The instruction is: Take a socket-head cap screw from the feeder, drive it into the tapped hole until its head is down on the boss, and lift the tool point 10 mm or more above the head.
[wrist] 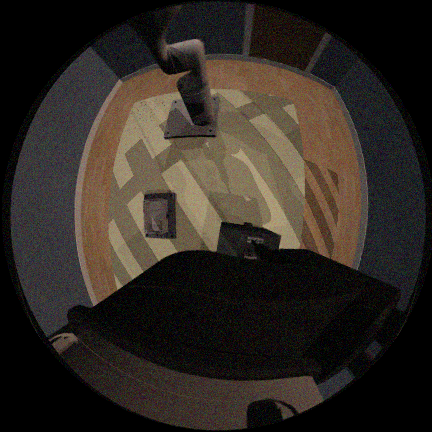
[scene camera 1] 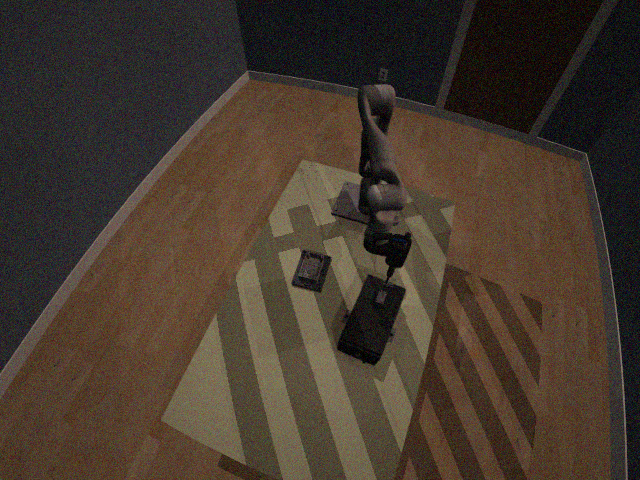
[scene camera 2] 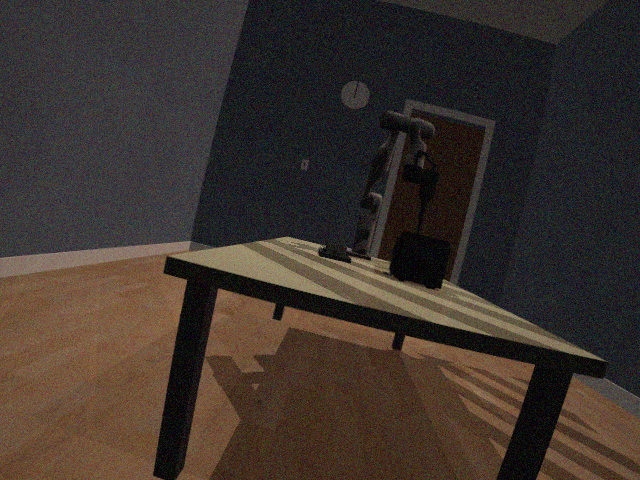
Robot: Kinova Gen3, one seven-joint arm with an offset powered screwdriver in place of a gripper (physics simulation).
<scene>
The same spot on a black screw feeder: (wrist: 228,243) is (scene camera 1: 371,284).
</scene>
